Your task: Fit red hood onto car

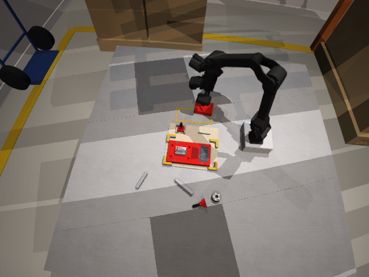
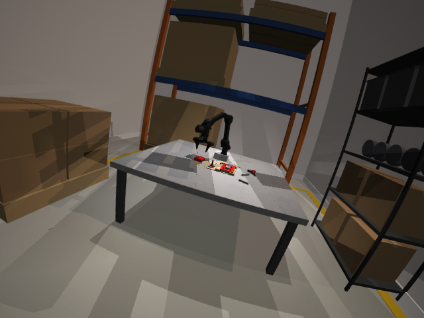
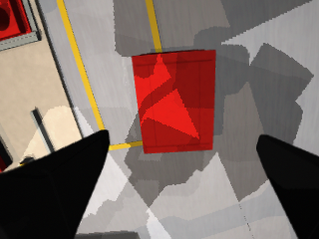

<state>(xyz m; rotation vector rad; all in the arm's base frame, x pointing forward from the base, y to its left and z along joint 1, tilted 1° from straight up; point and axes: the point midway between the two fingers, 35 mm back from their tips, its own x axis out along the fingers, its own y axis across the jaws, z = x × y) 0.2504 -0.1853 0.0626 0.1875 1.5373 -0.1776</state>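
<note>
Right now my gripper tip is 70 mm above the red hood. From my gripper tip the other things lie so: grey engine block: 100 mm ahead, 270 mm to the left, 70 mm below.
</note>
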